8 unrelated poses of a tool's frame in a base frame.
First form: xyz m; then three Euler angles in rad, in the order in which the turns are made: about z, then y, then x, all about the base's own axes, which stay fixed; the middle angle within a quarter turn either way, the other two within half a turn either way.
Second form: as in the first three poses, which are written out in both.
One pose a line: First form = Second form
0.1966, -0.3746, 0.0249, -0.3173, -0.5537, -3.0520 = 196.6, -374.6, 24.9, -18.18, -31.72, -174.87
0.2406, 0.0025, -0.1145, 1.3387, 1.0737, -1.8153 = 240.6, 2.5, -114.5, 76.70, 61.52, -104.01
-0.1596, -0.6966, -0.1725, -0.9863, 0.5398, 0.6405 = -159.6, -696.6, -172.5, -56.51, 30.93, 36.70
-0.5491, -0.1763, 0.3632, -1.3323, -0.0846, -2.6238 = -549.1, -176.3, 363.2, -76.34, -4.85, -150.33
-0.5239, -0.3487, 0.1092, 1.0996, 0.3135, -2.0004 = -523.9, -348.7, 109.2, 63.00, 17.96, -114.61
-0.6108, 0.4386, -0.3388, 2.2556, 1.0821, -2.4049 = -610.8, 438.6, -338.8, 129.24, 62.00, -137.79
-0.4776, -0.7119, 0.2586, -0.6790, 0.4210, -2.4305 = -477.6, -711.9, 258.6, -38.90, 24.12, -139.26
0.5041, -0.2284, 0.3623, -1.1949, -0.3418, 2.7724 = 504.1, -228.4, 362.3, -68.46, -19.58, 158.85
